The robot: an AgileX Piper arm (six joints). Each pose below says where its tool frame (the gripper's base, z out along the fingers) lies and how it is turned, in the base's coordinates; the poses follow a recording.
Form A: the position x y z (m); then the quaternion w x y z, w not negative.
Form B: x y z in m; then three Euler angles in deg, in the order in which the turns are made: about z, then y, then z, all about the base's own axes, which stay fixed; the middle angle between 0 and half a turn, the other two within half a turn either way. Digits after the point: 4 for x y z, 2 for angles.
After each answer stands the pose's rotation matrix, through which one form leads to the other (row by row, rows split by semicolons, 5 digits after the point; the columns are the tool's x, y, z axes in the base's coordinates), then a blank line. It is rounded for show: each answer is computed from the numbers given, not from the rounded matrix.
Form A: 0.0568 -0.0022 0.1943 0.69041 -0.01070 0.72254 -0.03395
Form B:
0.0568 -0.0022 0.1943 -3.66 92.54 -1.97
-0.04644 0.03142 0.99843; -0.06234 0.99747 -0.03429; -0.99697 -0.06384 -0.04436

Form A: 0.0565 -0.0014 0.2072 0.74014 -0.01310 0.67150 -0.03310
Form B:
0.0565 -0.0014 0.2072 -3.68 84.39 -1.44
0.09597 0.03140 0.99489; -0.06659 0.99747 -0.02506; -0.99315 -0.06385 0.09782

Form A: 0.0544 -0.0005 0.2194 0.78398 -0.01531 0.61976 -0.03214
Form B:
0.0544 -0.0005 0.2194 -3.76 76.63 -0.93
0.22972 0.03142 0.97275; -0.06937 0.99747 -0.01583; -0.97078 -0.06384 0.23132

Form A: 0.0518 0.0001 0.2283 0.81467 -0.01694 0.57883 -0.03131
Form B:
0.0518 0.0001 0.2283 -3.88 70.77 -0.52
0.32795 0.03140 0.94417; -0.07063 0.99747 -0.00865; -0.94205 -0.06385 0.32934

